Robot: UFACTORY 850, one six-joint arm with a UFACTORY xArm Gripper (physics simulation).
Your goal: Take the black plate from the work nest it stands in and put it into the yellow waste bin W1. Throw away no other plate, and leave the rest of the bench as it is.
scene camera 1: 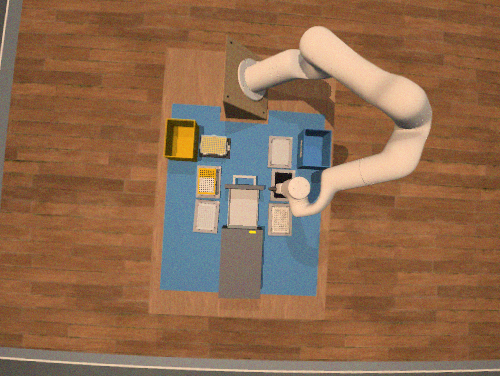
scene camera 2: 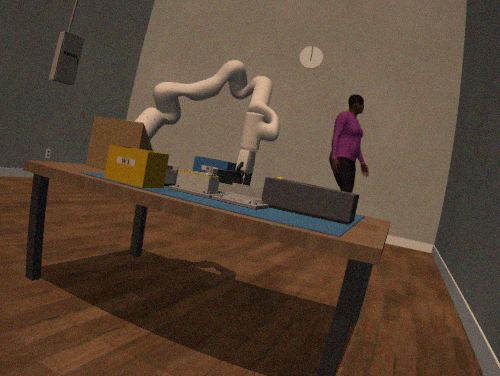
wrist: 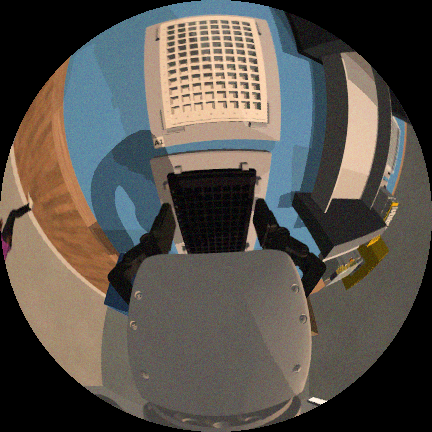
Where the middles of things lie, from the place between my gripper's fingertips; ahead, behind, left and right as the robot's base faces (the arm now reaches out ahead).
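The rack [scene camera 2: 197,181] is 38 cm to the right of my hand, 1 cm behind it and 2 cm above it, and going by their middles it is the farthest from my hand of the things named here. Then there is the grey device [scene camera 1: 241,249], which I find 24 cm ahead of my hand, 19 cm to the right of it and 2 cm above it. The black plate [wrist: 213,206] is 1 cm below my hand and 2 cm behind it. Of these, going by their middles, the plate is the nearest to my hand.
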